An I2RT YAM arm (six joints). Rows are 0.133 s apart.
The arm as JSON. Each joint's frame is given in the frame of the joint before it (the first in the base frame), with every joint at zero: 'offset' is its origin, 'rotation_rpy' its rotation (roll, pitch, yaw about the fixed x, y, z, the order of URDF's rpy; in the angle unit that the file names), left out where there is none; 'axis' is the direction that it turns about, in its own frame. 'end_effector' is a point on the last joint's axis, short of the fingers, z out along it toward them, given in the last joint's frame.
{
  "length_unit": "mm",
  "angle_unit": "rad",
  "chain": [
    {
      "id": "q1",
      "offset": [
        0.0,
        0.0,
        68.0
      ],
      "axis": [
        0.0,
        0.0,
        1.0
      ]
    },
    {
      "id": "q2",
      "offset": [
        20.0,
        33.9,
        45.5
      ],
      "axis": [
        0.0,
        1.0,
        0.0
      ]
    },
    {
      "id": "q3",
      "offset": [
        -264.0,
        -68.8,
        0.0
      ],
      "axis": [
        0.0,
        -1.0,
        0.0
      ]
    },
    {
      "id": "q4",
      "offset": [
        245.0,
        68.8,
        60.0
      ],
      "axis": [
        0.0,
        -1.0,
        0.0
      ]
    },
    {
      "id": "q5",
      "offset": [
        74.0,
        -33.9,
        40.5
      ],
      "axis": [
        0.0,
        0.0,
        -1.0
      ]
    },
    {
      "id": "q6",
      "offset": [
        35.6,
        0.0,
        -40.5
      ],
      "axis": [
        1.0,
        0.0,
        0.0
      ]
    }
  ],
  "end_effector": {
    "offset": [
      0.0,
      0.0,
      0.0
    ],
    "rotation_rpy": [
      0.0,
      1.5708,
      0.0
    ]
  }
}
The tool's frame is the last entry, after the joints.
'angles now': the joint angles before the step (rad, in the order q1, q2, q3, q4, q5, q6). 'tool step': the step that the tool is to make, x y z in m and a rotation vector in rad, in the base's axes. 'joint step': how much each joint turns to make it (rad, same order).
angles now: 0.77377 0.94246 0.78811 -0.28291 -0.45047 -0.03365
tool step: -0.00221 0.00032 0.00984 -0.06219 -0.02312 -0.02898
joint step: 0.01919 0.00702 0.05975 -0.09474 0.06992 -0.03589
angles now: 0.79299 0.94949 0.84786 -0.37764 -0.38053 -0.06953
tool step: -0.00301 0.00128 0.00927 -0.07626 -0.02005 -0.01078
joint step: 0.02461 0.01603 0.06623 -0.10646 0.06363 -0.04429
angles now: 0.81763 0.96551 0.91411 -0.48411 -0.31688 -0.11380
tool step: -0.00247 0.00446 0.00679 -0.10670 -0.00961 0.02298
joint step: 0.03090 0.04048 0.07854 -0.12910 0.04990 -0.06430
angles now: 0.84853 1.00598 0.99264 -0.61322 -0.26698 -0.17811
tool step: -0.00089 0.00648 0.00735 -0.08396 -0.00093 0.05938
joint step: 0.02387 0.05169 0.08133 -0.11041 0.00639 -0.06788
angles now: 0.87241 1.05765 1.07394 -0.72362 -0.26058 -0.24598
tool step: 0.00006 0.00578 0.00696 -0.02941 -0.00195 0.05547
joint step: 0.01383 0.03653 0.05694 -0.05363 -0.01779 -0.04436
